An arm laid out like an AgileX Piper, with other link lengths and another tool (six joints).
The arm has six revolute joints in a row. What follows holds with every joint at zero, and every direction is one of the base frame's.
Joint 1 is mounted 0.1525 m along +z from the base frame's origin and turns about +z.
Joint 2 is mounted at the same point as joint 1 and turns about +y.
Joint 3 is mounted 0.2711 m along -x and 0.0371 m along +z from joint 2 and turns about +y.
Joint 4 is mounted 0.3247 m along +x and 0.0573 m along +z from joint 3 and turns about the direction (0.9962, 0, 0.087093).
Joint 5 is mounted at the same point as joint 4 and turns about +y.
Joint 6 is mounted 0.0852 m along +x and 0.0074 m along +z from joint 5 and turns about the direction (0.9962, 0, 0.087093).
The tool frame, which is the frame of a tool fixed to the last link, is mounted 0.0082 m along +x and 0.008 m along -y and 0.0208 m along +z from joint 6; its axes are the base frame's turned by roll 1.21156, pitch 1.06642 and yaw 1.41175 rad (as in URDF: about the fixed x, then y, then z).
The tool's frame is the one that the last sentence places.
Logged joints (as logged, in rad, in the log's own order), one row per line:
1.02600 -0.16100 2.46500 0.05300 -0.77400 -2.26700
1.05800 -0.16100 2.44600 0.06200 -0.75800 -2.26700
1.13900 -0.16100 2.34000 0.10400 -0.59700 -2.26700
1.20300 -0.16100 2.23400 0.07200 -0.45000 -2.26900
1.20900 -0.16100 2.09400 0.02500 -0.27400 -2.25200
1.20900 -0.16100 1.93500 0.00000 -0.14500 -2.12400
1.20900 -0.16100 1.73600 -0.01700 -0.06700 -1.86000
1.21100 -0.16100 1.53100 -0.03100 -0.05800 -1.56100
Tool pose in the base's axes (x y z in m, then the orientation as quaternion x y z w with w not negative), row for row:
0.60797 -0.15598 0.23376 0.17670 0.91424 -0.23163 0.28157
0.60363 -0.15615 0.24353 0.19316 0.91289 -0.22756 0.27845
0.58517 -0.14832 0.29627 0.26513 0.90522 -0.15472 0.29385
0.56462 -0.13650 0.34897 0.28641 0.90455 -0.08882 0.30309
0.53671 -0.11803 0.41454 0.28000 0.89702 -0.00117 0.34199
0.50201 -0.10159 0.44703 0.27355 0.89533 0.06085 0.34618
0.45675 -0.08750 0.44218 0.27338 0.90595 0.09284 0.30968
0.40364 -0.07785 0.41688 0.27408 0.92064 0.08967 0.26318
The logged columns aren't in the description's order. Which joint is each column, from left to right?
Columns, left to right: joint 5, joint 1, joint 2, joint 6, joint 4, joint 3.
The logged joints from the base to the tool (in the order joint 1, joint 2, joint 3, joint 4, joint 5, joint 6), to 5 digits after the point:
-0.16100 2.46500 -2.26700 -0.77400 1.02600 0.05300
-0.16100 2.44600 -2.26700 -0.75800 1.05800 0.06200
-0.16100 2.34000 -2.26700 -0.59700 1.13900 0.10400
-0.16100 2.23400 -2.26900 -0.45000 1.20300 0.07200
-0.16100 2.09400 -2.25200 -0.27400 1.20900 0.02500
-0.16100 1.93500 -2.12400 -0.14500 1.20900 0.00000
-0.16100 1.73600 -1.86000 -0.06700 1.20900 -0.01700
-0.16100 1.53100 -1.56100 -0.05800 1.21100 -0.03100

